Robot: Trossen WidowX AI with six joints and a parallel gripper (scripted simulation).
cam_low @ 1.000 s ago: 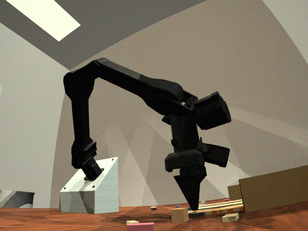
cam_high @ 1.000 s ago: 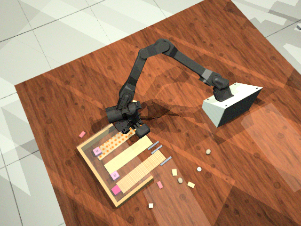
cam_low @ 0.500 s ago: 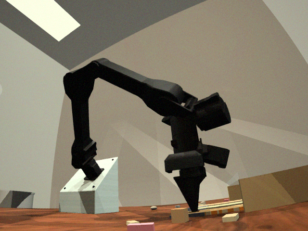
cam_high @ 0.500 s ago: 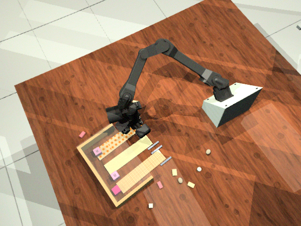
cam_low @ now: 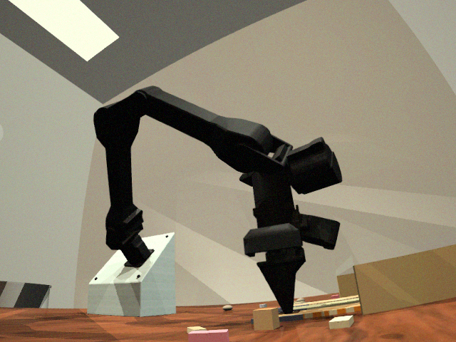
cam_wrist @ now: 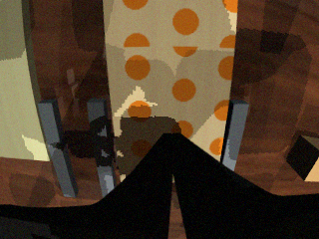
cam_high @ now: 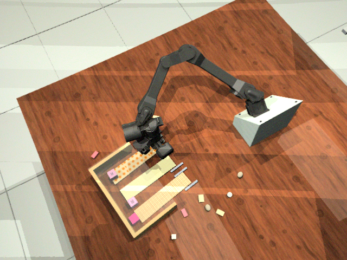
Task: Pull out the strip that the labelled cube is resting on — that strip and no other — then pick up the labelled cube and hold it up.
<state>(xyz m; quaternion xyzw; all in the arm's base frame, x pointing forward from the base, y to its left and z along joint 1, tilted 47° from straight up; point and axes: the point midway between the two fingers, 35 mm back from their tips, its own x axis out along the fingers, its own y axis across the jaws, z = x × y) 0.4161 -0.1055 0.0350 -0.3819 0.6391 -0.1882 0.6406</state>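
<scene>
The orange-dotted strip is 10 cm ahead of my gripper tip and 3 cm to the left of it. Also, from my gripper tip: tan cube: 9 cm to the right, 1 cm ahead.
</scene>
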